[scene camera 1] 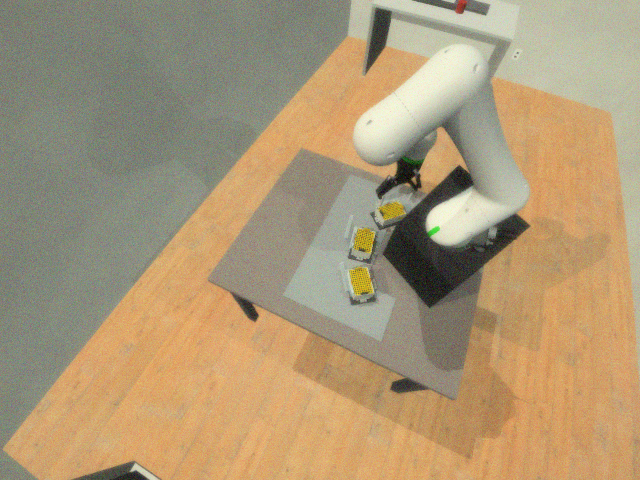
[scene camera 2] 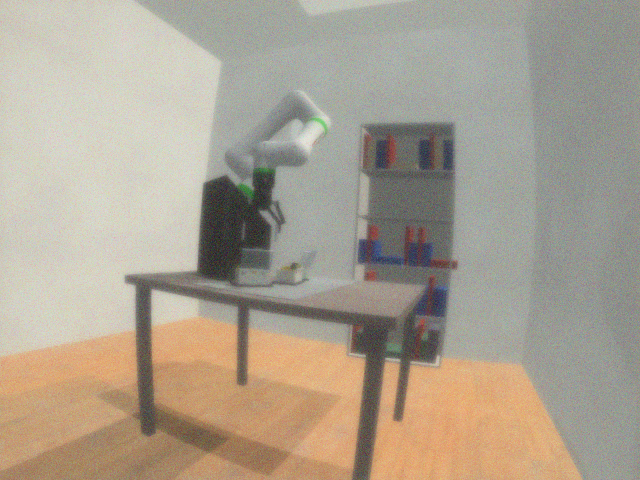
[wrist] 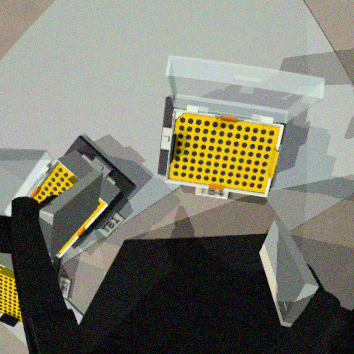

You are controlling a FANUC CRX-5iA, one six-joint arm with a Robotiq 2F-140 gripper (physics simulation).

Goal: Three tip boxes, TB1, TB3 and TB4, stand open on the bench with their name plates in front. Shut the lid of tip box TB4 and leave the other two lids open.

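Where they show: gripper, fingertip midpoint: [scene camera 1: 393,200] [scene camera 2: 259,240] [wrist: 183,213]; arm's base at its link origin: [scene camera 2: 236,206].
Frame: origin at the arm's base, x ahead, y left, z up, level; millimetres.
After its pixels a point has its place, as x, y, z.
Note:
Tip box TB4 [scene camera 1: 391,211] {244, -193, -278} [wrist: 224,152] {247, -200, -279} shows yellow tips, and its clear lid [wrist: 245,80] {305, -249, -183} stands up open along the rear edge. Its name plate [wrist: 212,192] {195, -152, -334} is partly covered by the box's front edge. TB1 [scene camera 1: 363,240] {304, 21, -280} [wrist: 62,182] {328, -11, -279} is open, its plate [wrist: 111,224] {234, 7, -334} readable; a finger covers part of it in the wrist view. TB3 [scene camera 1: 360,281] {239, 213, -279} [wrist: 9,292] {242, 212, -278} is open in scene camera 1 and cut off in the wrist view. My gripper [scene camera 1: 399,190] {252, -159, -158} [scene camera 2: 276,228] [wrist: 183,213] {252, -159, -158} is open and empty, its fingers wide apart, above the bench near TB4.
The boxes stand on a grey mat [scene camera 1: 320,276] {408, 248, -336} on the brown bench [scene camera 1: 258,240] {753, 218, -338} [scene camera 2: 356,299] {684, -195, -339}. The arm's black pedestal [scene camera 1: 429,284] {-14, 130, -205} [scene camera 2: 219,235] {62, -188, -147} rises close beside them. A bookshelf [scene camera 2: 407,125] stands behind the bench, and a white side table [scene camera 1: 501,23] at the wall.

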